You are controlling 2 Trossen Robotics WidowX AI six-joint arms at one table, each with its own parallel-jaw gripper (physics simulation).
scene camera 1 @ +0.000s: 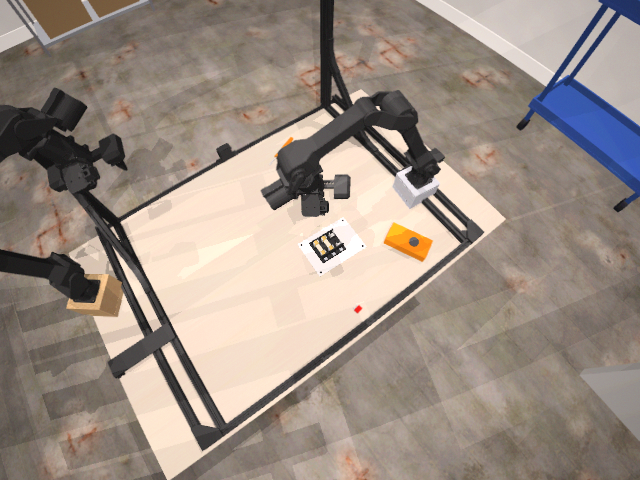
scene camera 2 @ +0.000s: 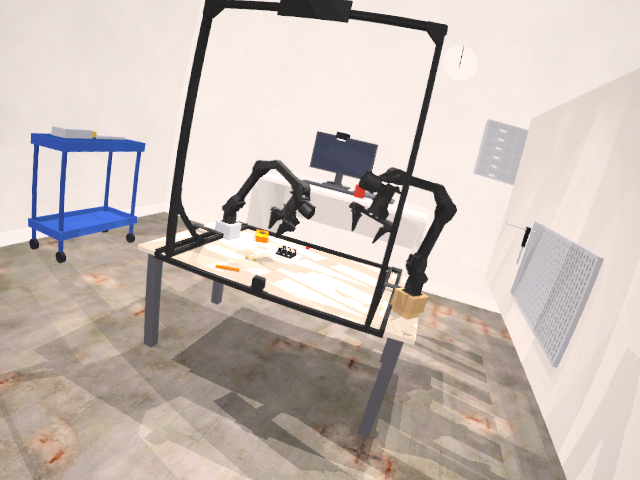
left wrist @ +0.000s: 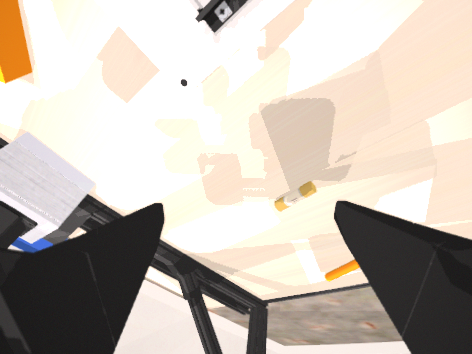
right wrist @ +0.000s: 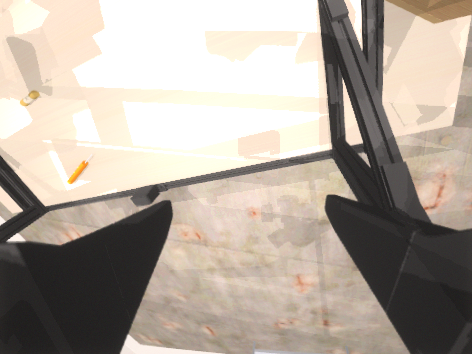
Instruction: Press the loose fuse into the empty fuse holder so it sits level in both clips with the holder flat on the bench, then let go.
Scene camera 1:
my left gripper
my right gripper
orange box: on the table
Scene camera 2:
my right gripper
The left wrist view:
my left gripper
orange box
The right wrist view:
my right gripper
